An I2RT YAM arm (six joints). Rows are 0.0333 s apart.
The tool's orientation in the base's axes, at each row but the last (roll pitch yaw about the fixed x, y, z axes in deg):
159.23 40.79 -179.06
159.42 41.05 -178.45
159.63 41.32 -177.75
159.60 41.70 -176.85
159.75 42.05 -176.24
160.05 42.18 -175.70
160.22 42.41 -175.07
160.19 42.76 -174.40
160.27 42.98 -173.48
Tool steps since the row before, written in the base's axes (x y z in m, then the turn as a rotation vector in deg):
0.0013 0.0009 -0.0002 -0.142 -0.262 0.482
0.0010 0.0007 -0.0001 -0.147 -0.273 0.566
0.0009 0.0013 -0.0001 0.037 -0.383 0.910
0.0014 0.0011 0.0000 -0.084 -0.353 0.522
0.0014 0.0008 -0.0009 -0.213 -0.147 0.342
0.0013 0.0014 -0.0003 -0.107 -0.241 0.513
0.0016 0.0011 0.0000 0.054 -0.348 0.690
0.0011 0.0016 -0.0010 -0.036 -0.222 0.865
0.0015 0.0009 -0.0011 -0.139 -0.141 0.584
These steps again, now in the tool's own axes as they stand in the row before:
-0.0009 0.0005 0.0013 -0.204 -0.079 -0.523
-0.0007 0.0004 0.0009 -0.255 -0.066 -0.589
-0.0006 0.0009 0.0011 -0.617 -0.127 -0.761
-0.0011 0.0006 0.0013 -0.270 -0.166 -0.551
-0.0005 0.0001 0.0018 -0.064 0.015 -0.424
-0.0008 0.0008 0.0015 -0.252 -0.060 -0.515
-0.0012 0.0005 0.0014 -0.483 -0.164 -0.583
-0.0002 0.0009 0.0020 -0.545 0.024 -0.708
-0.0004 0.0000 0.0020 -0.285 0.063 -0.543

